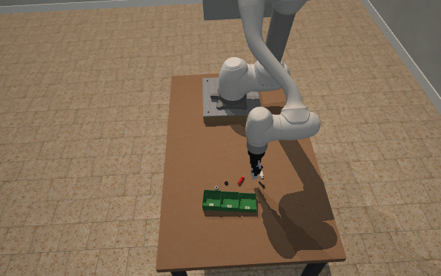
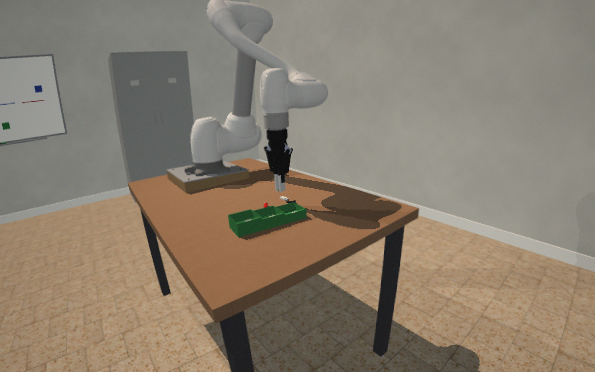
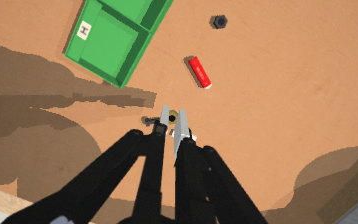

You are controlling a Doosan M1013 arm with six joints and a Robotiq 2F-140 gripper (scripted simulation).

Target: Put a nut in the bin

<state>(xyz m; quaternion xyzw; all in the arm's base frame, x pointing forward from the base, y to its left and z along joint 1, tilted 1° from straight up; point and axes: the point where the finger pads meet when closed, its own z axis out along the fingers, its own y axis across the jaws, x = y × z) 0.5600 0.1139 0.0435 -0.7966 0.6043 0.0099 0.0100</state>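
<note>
My hand is 12 cm to the left of the green bin strip, 11 cm short of it and 7 cm above it. Round my hand: red cylinder (9 cm below, 6 cm to the right, 1 cm behind); black bolt (9 cm below, 4 cm to the left, 1 cm ahead); brass-coloured nut (3 cm below).
</note>
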